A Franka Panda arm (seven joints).
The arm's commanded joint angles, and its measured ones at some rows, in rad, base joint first. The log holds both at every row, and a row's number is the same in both.
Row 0, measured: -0.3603 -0.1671 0.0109 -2.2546 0.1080 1.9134 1.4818
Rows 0 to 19, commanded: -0.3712 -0.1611 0.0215 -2.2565 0.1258 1.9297 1.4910; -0.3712 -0.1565 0.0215 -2.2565 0.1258 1.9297 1.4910; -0.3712 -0.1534 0.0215 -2.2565 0.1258 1.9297 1.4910; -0.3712 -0.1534 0.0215 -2.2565 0.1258 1.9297 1.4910; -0.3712 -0.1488 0.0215 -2.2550 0.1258 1.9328 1.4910; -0.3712 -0.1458 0.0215 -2.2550 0.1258 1.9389 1.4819; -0.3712 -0.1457 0.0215 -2.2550 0.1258 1.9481 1.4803; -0.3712 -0.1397 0.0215 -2.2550 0.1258 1.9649 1.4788; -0.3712 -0.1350 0.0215 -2.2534 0.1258 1.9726 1.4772; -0.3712 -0.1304 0.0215 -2.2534 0.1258 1.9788 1.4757; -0.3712 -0.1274 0.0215 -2.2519 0.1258 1.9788 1.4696; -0.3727 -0.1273 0.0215 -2.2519 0.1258 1.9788 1.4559; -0.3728 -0.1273 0.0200 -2.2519 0.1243 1.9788 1.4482; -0.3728 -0.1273 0.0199 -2.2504 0.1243 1.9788 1.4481; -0.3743 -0.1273 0.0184 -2.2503 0.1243 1.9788 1.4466; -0.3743 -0.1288 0.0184 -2.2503 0.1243 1.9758 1.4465; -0.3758 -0.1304 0.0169 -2.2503 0.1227 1.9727 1.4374; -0.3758 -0.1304 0.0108 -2.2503 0.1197 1.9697 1.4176; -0.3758 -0.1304 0.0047 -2.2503 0.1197 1.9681 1.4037; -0.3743 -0.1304 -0.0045 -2.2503 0.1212 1.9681 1.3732
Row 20, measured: -0.3636 -0.1293 0.0088 -2.2535 0.1081 1.9595 1.4495
